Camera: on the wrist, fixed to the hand. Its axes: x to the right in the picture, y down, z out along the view.
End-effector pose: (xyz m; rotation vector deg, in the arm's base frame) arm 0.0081 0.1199 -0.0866 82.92 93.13 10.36
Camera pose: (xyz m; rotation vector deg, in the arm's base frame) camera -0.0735 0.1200 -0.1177 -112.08 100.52 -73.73
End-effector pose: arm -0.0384 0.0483 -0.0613 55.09 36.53 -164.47
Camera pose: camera -0.0351 0.1354 -0.0650 24.17 -41.16 4.32
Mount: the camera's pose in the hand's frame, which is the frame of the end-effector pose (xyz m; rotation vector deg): 0.0068 -0.0777 -0.0392 -6.57 -0.85 -177.55
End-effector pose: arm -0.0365 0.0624 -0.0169 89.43 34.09 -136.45
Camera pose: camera -0.0386 0.1496 -0.0208 24.72 -69.85 15.73
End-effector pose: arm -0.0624 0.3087 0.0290 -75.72 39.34 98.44
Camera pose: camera 0.0236 0.3171 0.0163 -38.24 -70.71 -50.71
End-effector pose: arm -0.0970 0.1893 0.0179 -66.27 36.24 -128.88
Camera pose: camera -0.1517 0.2497 0.0492 31.02 47.62 32.69
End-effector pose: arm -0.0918 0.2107 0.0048 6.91 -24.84 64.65
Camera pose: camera -0.0092 0.1950 -0.0187 24.01 3.93 -110.98
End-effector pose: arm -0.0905 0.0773 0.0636 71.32 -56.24 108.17
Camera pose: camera -0.0449 0.1505 0.0772 47.20 55.21 -41.78
